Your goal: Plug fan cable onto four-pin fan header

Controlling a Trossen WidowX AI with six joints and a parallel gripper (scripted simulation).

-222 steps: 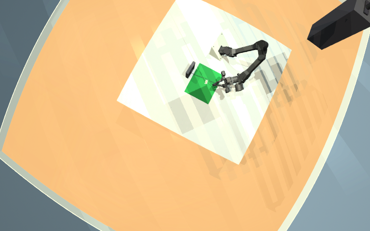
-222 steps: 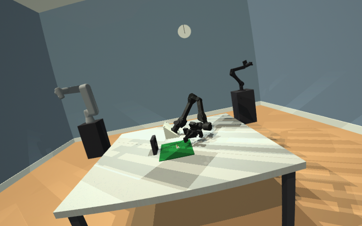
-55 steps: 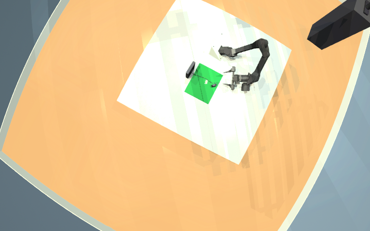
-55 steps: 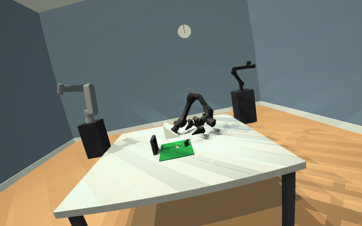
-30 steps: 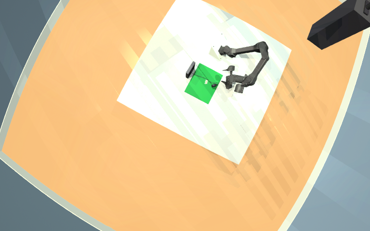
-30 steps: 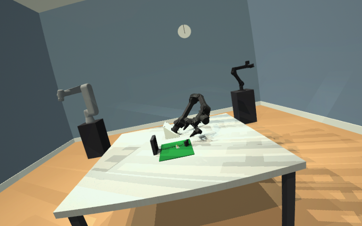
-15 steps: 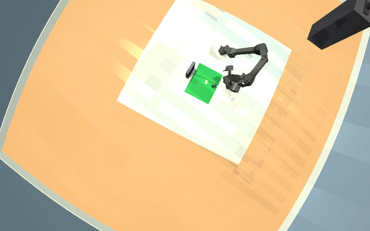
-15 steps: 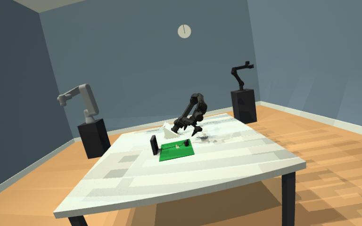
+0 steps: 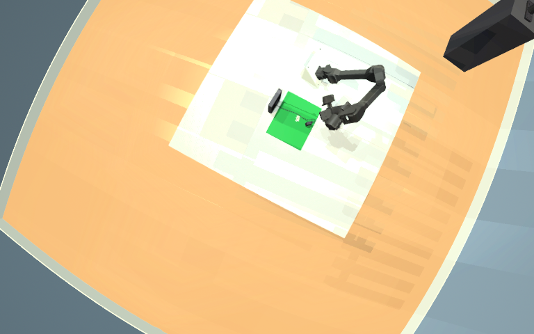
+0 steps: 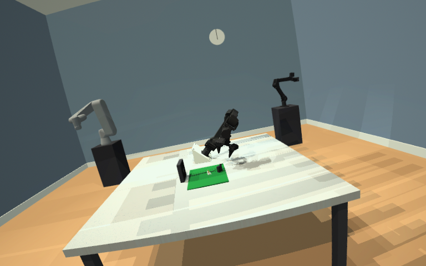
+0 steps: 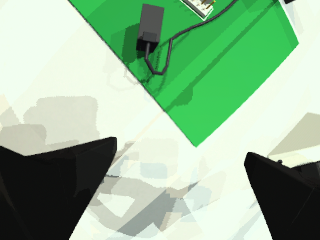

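Right now the fan plug is 8 cm ahead of my gripper tip, 6 cm below it and 5 cm to the right of it. From my gripper tip the other things lie so: green board: 13 cm to the right, 10 cm ahead, 9 cm below; white four-pin header: 12 cm to the right, 8 cm below, 8 cm ahead; black fan: 28 cm to the right, 7 cm ahead, 2 cm below.
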